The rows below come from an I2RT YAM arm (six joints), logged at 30 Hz.
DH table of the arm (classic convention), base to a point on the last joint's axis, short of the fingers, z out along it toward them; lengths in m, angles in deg. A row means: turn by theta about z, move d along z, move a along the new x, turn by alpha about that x. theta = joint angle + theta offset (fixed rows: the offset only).
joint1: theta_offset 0, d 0.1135, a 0.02, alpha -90
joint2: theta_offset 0, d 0, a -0.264, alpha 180
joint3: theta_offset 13.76, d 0, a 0.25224, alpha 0
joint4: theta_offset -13.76, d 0, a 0.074, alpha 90
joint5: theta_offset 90, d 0, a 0, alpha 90
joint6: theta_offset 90, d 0.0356, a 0, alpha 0
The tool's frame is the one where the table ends.
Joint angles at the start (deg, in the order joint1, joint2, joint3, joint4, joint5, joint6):
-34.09, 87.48, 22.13, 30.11, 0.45, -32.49
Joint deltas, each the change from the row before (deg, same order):
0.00, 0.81, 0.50, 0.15, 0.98, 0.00
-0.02, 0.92, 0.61, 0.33, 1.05, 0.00
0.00, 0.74, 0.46, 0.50, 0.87, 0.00
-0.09, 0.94, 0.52, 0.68, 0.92, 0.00
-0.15, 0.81, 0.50, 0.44, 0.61, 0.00
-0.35, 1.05, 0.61, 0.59, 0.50, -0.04
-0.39, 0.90, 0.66, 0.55, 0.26, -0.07
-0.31, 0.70, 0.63, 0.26, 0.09, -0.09
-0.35, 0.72, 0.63, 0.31, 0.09, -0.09
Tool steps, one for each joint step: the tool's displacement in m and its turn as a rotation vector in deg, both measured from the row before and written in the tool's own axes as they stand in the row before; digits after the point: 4 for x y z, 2 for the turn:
-0.0002, -0.0008, 0.0026, 0.74, 0.66, 0.00
-0.0007, -0.0012, 0.0030, 0.91, 0.56, 0.01
-0.0008, -0.0010, 0.0024, 0.85, 0.28, 0.01
-0.0006, -0.0013, 0.0030, 0.98, 0.32, 0.07
-0.0004, -0.0013, 0.0027, 0.68, 0.29, 0.10
0.0000, -0.0020, 0.0036, 0.74, 0.31, 0.17
-0.0005, -0.0024, 0.0033, 0.64, 0.07, 0.18
-0.0007, -0.0020, 0.0028, 0.38, 0.04, 0.10
-0.0006, -0.0022, 0.0029, 0.43, 0.04, 0.13

